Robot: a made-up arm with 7 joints.
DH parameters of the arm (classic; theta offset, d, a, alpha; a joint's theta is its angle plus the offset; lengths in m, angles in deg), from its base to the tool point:
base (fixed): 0 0 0 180
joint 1: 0 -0.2 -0.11 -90
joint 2: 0 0.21 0.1 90
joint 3: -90 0.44 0.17 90
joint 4: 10.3 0 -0.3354 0
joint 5: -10.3 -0.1 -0.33 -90
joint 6: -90 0.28 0.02 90
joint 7: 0 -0.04 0.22 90
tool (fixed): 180 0.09 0 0
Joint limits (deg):
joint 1: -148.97..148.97
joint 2: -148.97..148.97
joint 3: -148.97..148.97
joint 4: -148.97..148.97
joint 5: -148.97..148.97
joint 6: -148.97..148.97
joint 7: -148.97..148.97
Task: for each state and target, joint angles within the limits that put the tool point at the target. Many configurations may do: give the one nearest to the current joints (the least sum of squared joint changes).
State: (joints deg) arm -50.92 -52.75 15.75 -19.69 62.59 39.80 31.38
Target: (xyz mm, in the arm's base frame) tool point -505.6 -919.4 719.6
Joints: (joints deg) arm -34.05 -110.89 33.78 -42.92 55.49 25.46 48.59
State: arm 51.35 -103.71 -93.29 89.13 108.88 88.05 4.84
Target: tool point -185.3 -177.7 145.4
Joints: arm 56.68 -117.65 -110.21 68.70 97.85 59.28 17.78
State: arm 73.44 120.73 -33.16 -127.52 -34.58 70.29 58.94
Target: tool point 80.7 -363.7 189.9
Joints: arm 93.95 124.47 -53.26 -125.34 -44.23 62.73 49.86
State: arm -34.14 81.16 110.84 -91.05 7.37 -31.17 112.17
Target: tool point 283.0 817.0 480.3
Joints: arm -63.25 53.15 61.83 -104.43 -33.00 -27.34 107.38
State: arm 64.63 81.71 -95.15 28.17 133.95 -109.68 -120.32
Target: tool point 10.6 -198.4 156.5
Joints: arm 38.93 45.93 -102.09 -3.00 148.97 -93.07 -107.22
